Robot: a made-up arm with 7 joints.
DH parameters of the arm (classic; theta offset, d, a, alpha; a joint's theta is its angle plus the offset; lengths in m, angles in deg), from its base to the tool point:
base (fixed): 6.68 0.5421 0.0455 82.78
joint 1: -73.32 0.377 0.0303 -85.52
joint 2: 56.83 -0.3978 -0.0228 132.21
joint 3: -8.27 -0.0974 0.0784 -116
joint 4: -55.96 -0.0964 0.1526 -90
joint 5: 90 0.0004 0.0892 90
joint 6: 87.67 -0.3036 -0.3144 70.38
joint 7: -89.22 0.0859 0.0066 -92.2
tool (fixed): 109.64 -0.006 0 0
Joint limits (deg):
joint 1: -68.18..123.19
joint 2: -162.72..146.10
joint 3: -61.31..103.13
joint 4: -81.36..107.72
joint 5: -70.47..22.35
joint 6: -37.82..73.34
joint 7: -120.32..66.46
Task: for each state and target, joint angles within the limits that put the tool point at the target. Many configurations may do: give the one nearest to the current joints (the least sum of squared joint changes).
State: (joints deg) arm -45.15 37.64 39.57 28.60 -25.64 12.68 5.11
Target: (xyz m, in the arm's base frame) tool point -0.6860 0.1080 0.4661
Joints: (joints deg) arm -23.29 33.36 30.39 47.19 -64.14 51.15 4.15
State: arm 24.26 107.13 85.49 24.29 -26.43 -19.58 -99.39
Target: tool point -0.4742 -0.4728 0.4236
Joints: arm 10.74 94.00 103.13 0.84 -21.74 -37.82 -102.30
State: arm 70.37 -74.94 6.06 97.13 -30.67 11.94 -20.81
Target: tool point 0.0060 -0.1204 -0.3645
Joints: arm 56.54 -64.79 -15.73 106.21 -48.91 35.32 -20.54
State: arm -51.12 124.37 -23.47 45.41 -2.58 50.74 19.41
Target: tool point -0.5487 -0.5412 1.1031
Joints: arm -68.18 107.61 -8.20 38.03 2.64 66.76 19.94
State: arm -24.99 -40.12 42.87 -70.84 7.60 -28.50 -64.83
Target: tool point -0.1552 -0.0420 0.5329
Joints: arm -8.67 -51.63 49.41 -80.13 17.76 -37.82 -66.54
